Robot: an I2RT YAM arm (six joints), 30 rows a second.
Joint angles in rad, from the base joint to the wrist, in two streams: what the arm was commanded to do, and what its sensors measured. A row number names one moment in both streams.
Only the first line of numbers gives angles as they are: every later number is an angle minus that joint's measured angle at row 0.
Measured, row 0:
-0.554 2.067 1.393 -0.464 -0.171 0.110
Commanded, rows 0 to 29:
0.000 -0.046 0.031 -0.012 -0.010 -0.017
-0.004 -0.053 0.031 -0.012 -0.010 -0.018
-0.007 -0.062 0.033 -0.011 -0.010 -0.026
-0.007 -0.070 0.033 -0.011 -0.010 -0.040
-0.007 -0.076 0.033 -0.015 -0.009 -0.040
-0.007 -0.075 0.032 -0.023 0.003 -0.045
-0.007 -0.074 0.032 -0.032 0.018 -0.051
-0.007 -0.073 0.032 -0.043 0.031 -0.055
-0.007 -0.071 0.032 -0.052 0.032 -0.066
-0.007 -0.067 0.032 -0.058 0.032 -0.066
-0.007 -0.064 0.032 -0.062 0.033 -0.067
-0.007 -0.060 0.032 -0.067 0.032 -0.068
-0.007 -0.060 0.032 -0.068 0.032 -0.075
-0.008 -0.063 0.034 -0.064 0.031 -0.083
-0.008 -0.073 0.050 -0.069 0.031 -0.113
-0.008 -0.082 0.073 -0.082 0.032 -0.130
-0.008 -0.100 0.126 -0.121 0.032 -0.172
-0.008 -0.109 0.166 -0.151 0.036 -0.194
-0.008 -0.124 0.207 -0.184 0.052 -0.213
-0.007 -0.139 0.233 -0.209 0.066 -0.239
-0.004 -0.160 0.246 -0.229 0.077 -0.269
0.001 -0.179 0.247 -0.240 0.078 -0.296
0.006 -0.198 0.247 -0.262 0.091 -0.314
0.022 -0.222 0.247 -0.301 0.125 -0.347
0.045 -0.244 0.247 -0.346 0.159 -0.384
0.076 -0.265 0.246 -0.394 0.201 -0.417
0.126 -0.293 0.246 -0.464 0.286 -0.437
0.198 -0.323 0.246 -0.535 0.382 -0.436
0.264 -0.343 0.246 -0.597 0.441 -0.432
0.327 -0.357 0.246 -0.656 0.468 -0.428
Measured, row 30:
0.194 -0.281 0.233 -0.577 0.310 -0.402
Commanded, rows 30 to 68:
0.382 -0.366 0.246 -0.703 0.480 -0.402
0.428 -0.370 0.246 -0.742 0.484 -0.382
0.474 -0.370 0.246 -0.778 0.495 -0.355
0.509 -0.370 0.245 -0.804 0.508 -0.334
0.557 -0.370 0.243 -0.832 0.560 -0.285
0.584 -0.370 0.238 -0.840 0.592 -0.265
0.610 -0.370 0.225 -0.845 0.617 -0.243
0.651 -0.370 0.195 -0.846 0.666 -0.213
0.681 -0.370 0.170 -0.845 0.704 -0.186
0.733 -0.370 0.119 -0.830 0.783 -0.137
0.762 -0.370 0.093 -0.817 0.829 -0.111
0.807 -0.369 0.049 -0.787 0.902 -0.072
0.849 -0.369 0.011 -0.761 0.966 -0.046
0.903 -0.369 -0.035 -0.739 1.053 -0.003
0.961 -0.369 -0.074 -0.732 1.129 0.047
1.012 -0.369 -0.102 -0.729 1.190 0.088
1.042 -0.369 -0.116 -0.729 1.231 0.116
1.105 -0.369 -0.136 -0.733 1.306 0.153
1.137 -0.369 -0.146 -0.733 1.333 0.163
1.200 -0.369 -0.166 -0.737 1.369 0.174
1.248 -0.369 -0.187 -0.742 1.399 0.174
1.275 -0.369 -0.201 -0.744 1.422 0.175
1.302 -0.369 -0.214 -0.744 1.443 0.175
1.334 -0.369 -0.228 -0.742 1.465 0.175
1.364 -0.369 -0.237 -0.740 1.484 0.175
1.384 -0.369 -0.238 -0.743 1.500 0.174
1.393 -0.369 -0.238 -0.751 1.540 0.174
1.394 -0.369 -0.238 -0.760 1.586 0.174
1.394 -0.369 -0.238 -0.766 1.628 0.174
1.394 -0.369 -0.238 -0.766 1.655 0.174
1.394 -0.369 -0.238 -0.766 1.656 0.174
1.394 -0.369 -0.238 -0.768 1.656 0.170
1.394 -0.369 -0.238 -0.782 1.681 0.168
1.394 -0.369 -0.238 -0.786 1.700 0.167
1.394 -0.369 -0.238 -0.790 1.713 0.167
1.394 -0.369 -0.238 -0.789 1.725 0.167
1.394 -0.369 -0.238 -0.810 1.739 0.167
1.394 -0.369 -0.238 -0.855 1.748 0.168
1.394 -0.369 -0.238 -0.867 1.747 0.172
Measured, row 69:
1.390 -0.351 -0.228 -0.829 1.685 0.152
